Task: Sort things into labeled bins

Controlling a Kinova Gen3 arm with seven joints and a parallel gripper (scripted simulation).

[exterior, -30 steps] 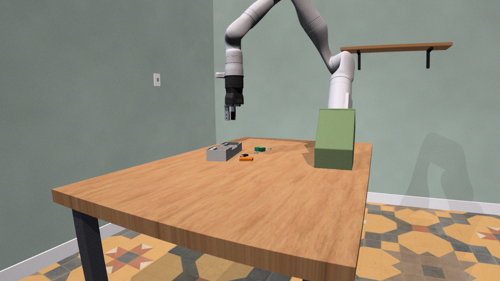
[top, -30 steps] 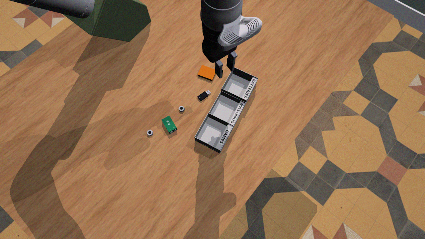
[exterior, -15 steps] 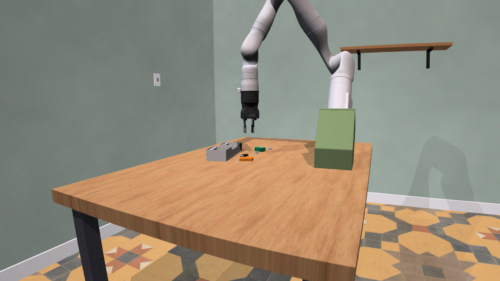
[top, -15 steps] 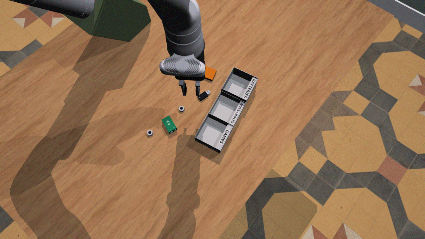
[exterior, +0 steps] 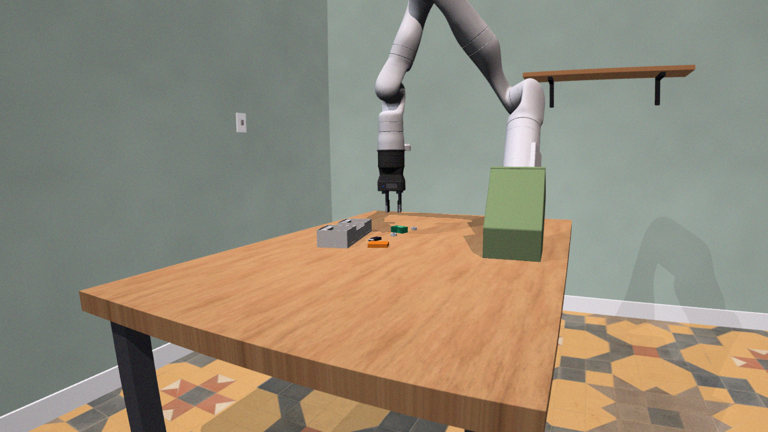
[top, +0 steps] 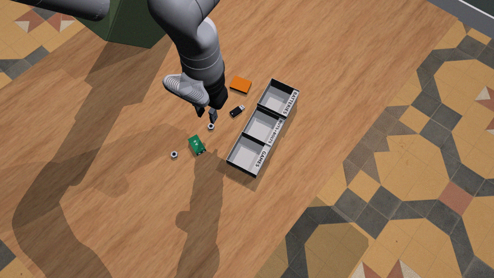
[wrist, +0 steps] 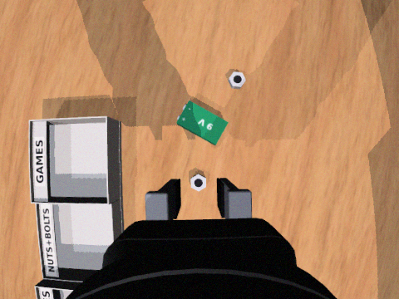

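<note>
My gripper is now 100 mm to the right of the bin row, 100 mm short of it and 70 mm above it. Also, from my hand: black USB stick: 90 mm to the left, 80 mm below, 10 mm ahead; then flat orange box: 140 mm to the left, 80 mm below, 40 mm behind; then green 9 v battery: 80 mm below, 60 mm to the right, 30 mm ahead.
</note>
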